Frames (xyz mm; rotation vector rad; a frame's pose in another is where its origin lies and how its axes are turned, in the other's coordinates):
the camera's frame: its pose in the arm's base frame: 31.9 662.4 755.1 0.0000 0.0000 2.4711
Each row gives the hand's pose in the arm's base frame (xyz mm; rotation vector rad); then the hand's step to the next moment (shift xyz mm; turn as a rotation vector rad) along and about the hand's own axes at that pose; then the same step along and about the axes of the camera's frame.
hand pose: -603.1 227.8 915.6 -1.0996 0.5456 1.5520
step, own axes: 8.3 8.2 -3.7 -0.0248 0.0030 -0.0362
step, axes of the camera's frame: 4.0 4.7 -10.6 -0.0338 0.0278 0.0040
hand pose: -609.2 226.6 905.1 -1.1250 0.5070 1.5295
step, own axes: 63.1 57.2 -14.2 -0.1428 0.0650 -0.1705
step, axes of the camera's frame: 36.4 23.4 -74.7 -0.1387 0.1835 0.0284
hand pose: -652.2 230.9 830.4 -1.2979 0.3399 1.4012
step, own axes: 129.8 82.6 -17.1 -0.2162 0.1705 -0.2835
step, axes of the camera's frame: 38.7 -3.5 -149.9 -0.1995 0.3411 0.0015
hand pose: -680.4 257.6 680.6 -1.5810 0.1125 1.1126
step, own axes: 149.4 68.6 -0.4 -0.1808 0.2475 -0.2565
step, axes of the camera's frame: -3.4 -61.4 -152.5 -0.1591 0.3587 -0.0758
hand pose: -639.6 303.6 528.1 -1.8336 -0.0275 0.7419
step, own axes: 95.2 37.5 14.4 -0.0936 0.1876 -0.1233
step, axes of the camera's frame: -25.0 -60.4 -80.1 -0.0731 0.2129 -0.0921
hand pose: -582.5 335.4 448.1 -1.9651 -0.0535 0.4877
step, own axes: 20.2 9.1 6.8 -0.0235 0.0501 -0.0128
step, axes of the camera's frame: -6.9 -14.4 -16.7 -0.0039 0.0466 -0.0322
